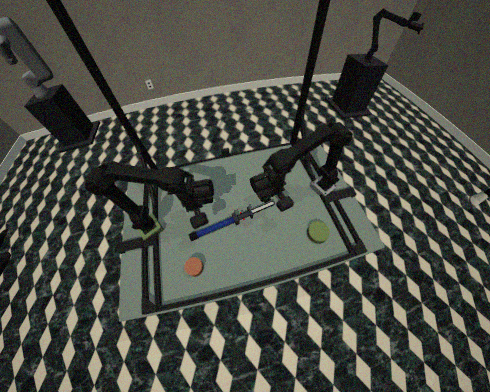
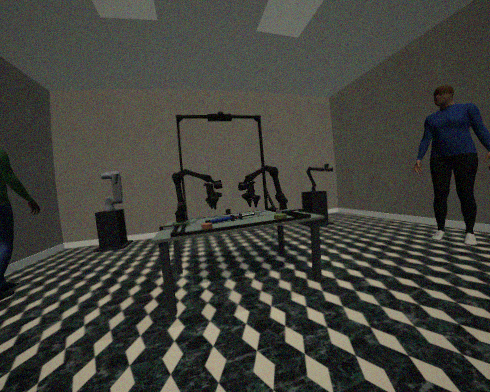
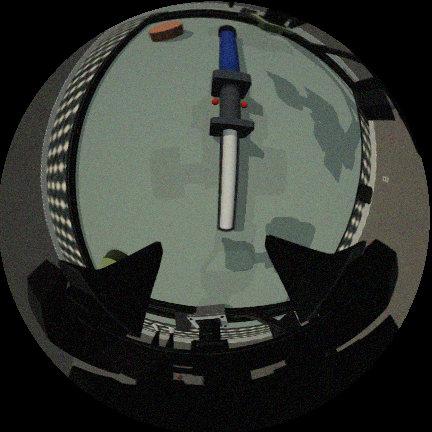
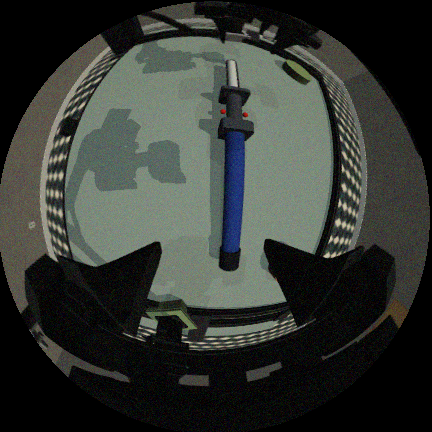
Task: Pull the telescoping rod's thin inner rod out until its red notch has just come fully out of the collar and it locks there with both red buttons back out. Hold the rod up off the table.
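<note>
The telescoping rod lies flat on the table. Its blue tube [image 1: 215,228] [image 2: 220,219] [image 3: 229,50] [image 4: 234,190] has a black end cap. The dark collar [image 1: 244,215] [image 3: 230,105] [image 4: 234,107] has a flange at each end. Two red buttons stand out on opposite sides: one button [image 3: 215,101] [image 4: 223,111] and the other button [image 3: 244,105] [image 4: 245,115]. The white inner rod [image 1: 264,207] [image 3: 228,180] [image 4: 231,74] sticks out; no red notch shows on it. My left gripper [image 2: 252,205] [image 3: 213,244] is open, above the inner rod's end. My right gripper [image 2: 212,206] [image 4: 212,246] is open, above the blue tube's capped end.
An orange disc [image 1: 193,266] [image 2: 206,226] [image 3: 166,31] lies near the table's front left. A green disc [image 1: 318,231] [image 2: 280,216] [image 4: 297,72] lies at the right. Dark frame bars run along the table's edges, with upright posts behind the arms.
</note>
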